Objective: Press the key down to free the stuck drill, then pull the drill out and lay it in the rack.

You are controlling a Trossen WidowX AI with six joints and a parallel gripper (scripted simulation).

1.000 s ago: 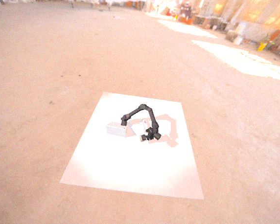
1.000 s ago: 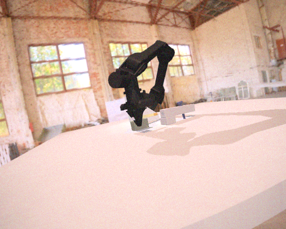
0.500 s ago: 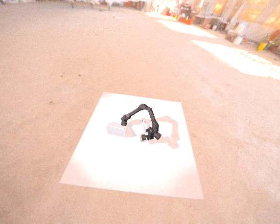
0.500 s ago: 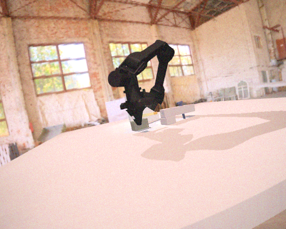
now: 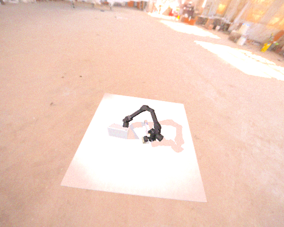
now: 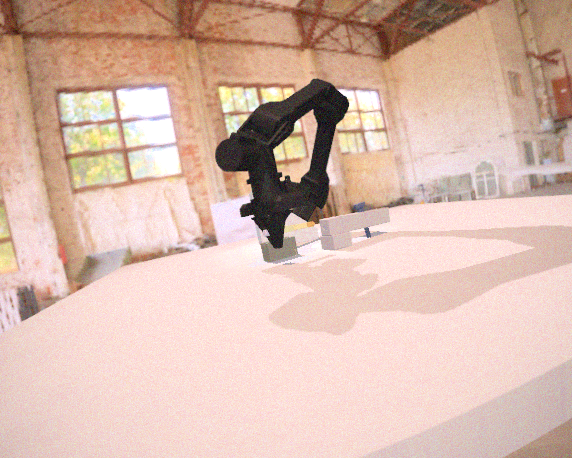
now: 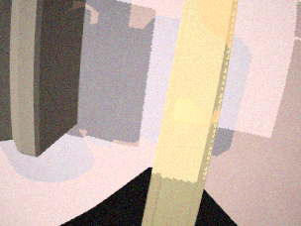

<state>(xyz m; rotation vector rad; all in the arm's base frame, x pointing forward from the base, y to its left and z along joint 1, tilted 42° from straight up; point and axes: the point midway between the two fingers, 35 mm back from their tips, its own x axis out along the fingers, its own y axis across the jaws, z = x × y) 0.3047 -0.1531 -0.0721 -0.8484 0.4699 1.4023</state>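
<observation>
My gripper tip is now 4 cm to the right of the yellow drill, 3 cm below it and 1 cm past it. Also, from my gripper tip: long pale block 20 cm to the left, 4 cm behind, 1 cm above; then tan rack 8 cm behind, 2 cm to the left, 1 cm below; then blue-violet key 23 cm to the left, 4 cm behind, 2 cm above.
</observation>
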